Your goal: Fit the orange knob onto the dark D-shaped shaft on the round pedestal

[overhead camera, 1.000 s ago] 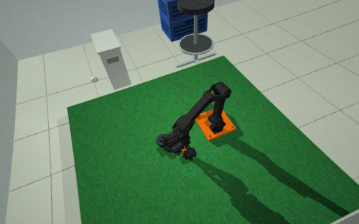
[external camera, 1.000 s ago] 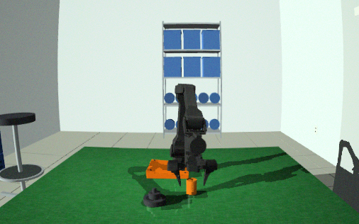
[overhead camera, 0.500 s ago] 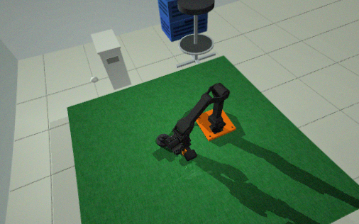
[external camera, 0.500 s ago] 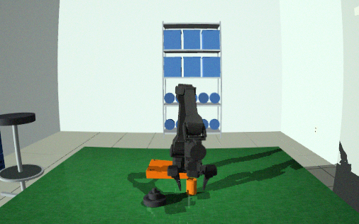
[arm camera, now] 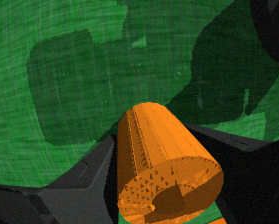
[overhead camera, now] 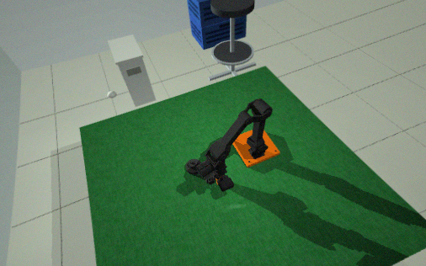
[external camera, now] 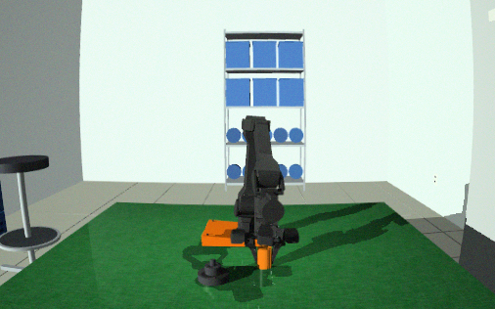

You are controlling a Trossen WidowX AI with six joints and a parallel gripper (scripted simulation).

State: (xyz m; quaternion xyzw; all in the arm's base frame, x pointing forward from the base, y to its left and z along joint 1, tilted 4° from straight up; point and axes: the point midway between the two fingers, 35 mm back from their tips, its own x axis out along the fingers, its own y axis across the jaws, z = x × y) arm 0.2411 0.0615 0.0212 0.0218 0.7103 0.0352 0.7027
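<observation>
The dark round pedestal is 140 mm to the right of my gripper tip, 90 mm ahead of it and 20 mm above it. From my gripper tip the other things lie so: orange knob: 20 mm above.
</observation>
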